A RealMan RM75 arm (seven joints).
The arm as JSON. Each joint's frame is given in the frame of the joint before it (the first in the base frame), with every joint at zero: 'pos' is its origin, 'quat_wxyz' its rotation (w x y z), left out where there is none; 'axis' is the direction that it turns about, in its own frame. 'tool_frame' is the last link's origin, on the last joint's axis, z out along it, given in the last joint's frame.
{
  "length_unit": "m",
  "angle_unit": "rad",
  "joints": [
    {
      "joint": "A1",
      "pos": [
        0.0,
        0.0,
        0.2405
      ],
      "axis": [
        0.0,
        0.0,
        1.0
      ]
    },
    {
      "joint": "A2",
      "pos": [
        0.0,
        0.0,
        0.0
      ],
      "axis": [
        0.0,
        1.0,
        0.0
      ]
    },
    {
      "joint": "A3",
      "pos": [
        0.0,
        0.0,
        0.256
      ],
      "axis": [
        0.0,
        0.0,
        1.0
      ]
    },
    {
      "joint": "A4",
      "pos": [
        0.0,
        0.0,
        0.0
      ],
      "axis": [
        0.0,
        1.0,
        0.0
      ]
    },
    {
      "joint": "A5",
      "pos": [
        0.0,
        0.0,
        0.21
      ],
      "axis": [
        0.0,
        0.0,
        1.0
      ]
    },
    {
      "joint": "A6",
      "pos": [
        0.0,
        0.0,
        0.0
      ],
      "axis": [
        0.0,
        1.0,
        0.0
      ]
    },
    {
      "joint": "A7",
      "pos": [
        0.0,
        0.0,
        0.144
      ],
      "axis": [
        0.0,
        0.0,
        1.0
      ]
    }
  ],
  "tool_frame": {
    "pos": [
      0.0,
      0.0,
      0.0
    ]
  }
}
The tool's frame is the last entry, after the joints.
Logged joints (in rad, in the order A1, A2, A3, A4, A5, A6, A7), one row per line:
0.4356 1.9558 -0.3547 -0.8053 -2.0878 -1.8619 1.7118
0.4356 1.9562 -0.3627 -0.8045 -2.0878 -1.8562 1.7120
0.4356 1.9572 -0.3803 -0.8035 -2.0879 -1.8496 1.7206
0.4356 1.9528 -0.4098 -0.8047 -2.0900 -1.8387 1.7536
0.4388 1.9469 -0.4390 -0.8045 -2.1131 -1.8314 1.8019
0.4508 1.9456 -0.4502 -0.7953 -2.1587 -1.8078 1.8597
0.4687 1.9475 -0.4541 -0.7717 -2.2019 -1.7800 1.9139
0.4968 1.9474 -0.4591 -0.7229 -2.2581 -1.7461 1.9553
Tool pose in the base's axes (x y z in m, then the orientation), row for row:
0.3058 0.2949 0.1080 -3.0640 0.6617 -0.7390
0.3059 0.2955 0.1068 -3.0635 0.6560 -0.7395
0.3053 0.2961 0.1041 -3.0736 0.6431 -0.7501
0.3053 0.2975 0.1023 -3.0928 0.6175 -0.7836
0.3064 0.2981 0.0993 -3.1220 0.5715 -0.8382
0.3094 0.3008 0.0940 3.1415 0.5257 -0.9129
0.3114 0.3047 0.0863 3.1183 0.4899 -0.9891
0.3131 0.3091 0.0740 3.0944 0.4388 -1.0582
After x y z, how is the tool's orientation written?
As angles about the fixed x, y, z axes (roll, pitch, yaw), in radians.
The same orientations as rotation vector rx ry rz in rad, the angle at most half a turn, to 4 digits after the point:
-2.5168 1.0135 0.8309
-2.5199 1.0154 0.8236
-2.5295 1.0291 0.8124
-2.5386 1.0721 0.7866
-2.5528 1.1461 0.7398
-2.5409 1.2476 0.6838
-2.5205 1.3497 0.6449
-2.5124 1.4513 0.5931

